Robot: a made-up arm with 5 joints.
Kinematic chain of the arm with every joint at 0, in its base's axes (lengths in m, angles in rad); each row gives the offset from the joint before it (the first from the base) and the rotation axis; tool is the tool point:
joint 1: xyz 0 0 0.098 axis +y
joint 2: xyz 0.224 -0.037 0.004 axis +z
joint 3: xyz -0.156 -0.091 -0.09 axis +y
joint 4: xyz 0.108 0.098 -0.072 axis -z
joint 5: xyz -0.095 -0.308 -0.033 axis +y
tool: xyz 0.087 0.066 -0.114
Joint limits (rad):
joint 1: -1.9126..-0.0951
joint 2: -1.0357..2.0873
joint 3: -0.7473..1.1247
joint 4: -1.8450..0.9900
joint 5: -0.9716..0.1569
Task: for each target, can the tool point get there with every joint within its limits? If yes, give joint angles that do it. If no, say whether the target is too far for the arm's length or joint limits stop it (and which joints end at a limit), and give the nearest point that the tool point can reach.
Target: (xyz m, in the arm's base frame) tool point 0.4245 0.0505 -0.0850
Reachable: yes | joints -0.4594 0.5924 0.4237 -1.4798 -0.7236
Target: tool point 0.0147 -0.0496 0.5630
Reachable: yes | joints -1.7248 0.8055 -0.5000 -0.5532 -0.6163
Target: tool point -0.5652 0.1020 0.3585
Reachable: no: joint limits stop it (at a limit: joint 1, joint 3, joint 5) | nearest point -0.2017 0.0570 0.4154 | short by 0.371 m
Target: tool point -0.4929 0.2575 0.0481
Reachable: no: joint limits stop it (at a limit: joint 1, joint 3, joint 4, joint 5) | nearest point -0.1597 0.1238 -0.0050 | short by 0.363 m
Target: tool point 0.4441 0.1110 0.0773
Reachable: yes | joints -0.6847 1.7869 0.1505 -0.8041 -0.4726
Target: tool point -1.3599 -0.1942 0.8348
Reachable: no: too far | nearest point -0.2085 -0.0666 0.4466 | short by 1.222 m
